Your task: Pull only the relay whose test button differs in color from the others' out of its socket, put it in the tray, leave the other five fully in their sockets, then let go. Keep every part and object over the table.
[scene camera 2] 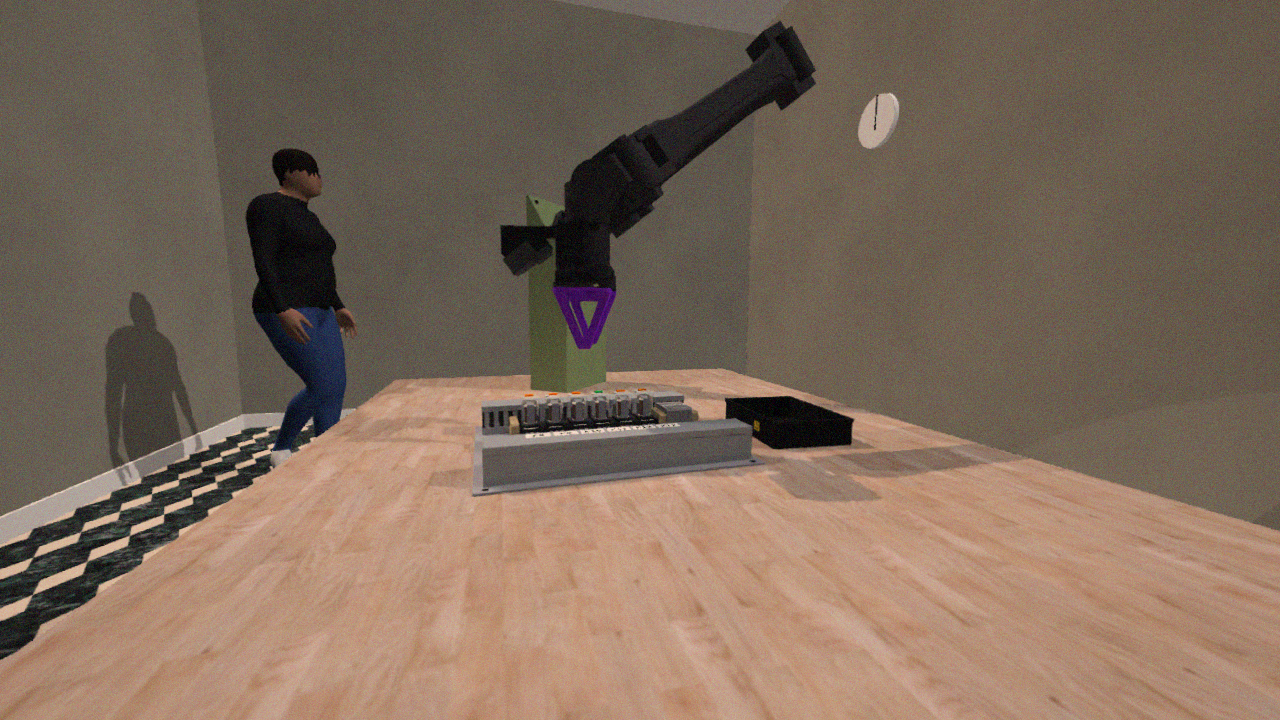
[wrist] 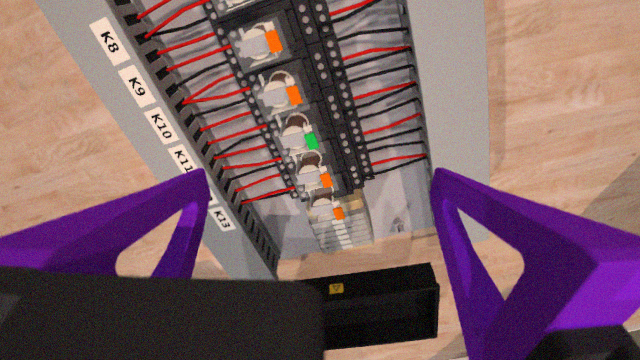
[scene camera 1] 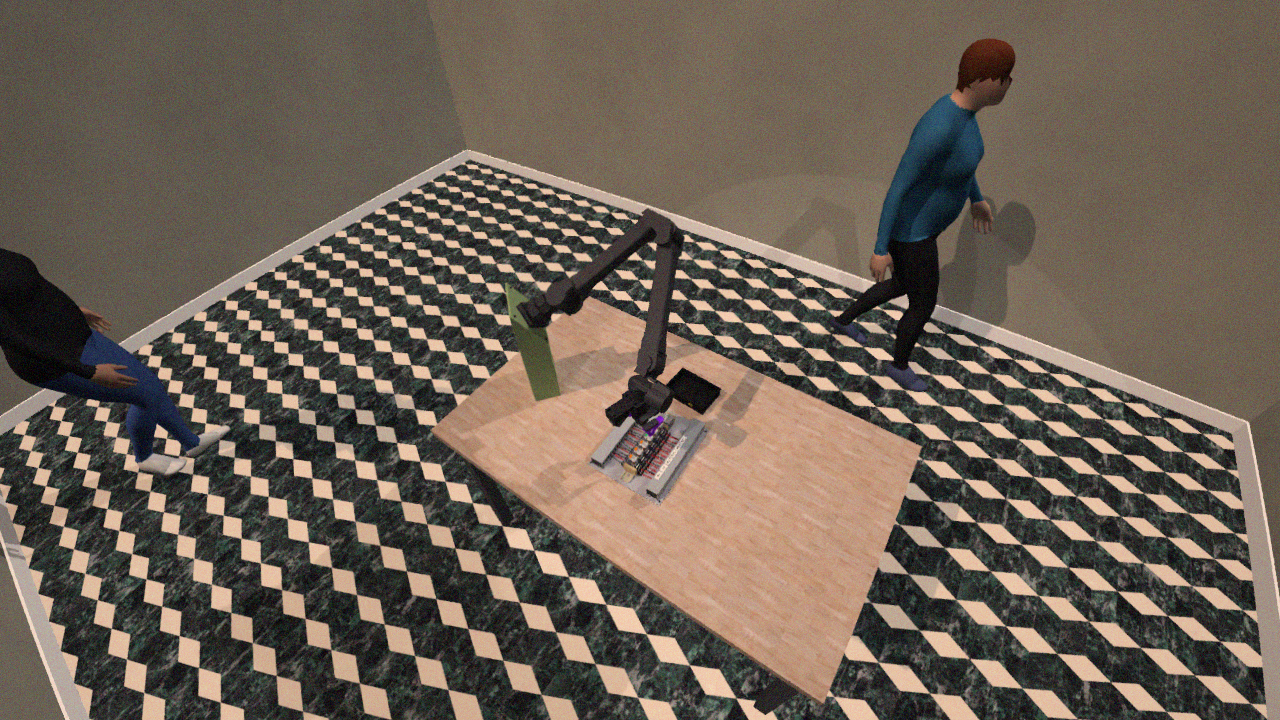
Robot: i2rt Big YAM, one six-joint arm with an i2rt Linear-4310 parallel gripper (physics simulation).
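Places are measured from the arm's base along level axes (x ahead, y left, z up), in metres.
Where they show: gripper, between the fingertips: (scene camera 2: 588, 346) (wrist: 319, 180) (scene camera 1: 641, 425); arm's base, origin of its link: (scene camera 1: 531, 316).
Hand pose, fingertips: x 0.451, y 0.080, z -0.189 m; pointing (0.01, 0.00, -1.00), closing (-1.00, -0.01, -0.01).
Observation:
Each offset is from my fingertips to the top centre of the thing. Level surfaces: height alone.
The relay with the green test button @[0.013 m ahead, 0.017 m left, 0.059 m down] (wrist: 299, 135) (scene camera 2: 598, 407) stands in its socket in the row. Its neighbours, such as the relay with an orange button @[0.022 m ahead, 0.012 m right, 0.059 m down] (wrist: 280, 95) and the relay behind it @[0.004 m ahead, 0.045 m left, 0.059 m down] (wrist: 311, 172), also stand in their sockets. My purple gripper (wrist: 319, 180) (scene camera 2: 584, 345) is open and empty, pointing down above the relay row, clear of it. In the wrist view its fingertips stand wide on either side of the row's far part. The black tray @[0.060 m back, 0.276 m left, 0.093 m down] (scene camera 1: 693, 390) (scene camera 2: 787, 423) (wrist: 382, 315) is empty and lies beyond the end of the row.
Grey wire ducts (scene camera 2: 617, 450) (wrist: 452, 100) flank the relays, with red and black wires between. Terminal blocks @[0.018 m back, 0.111 m left, 0.082 m down] (wrist: 345, 232) stand at the row's tray end. A green post (scene camera 1: 537, 362) (scene camera 2: 546, 331) stands behind on the table @[0.129 m down] (scene camera 1: 760, 501). Two people stand away from the table.

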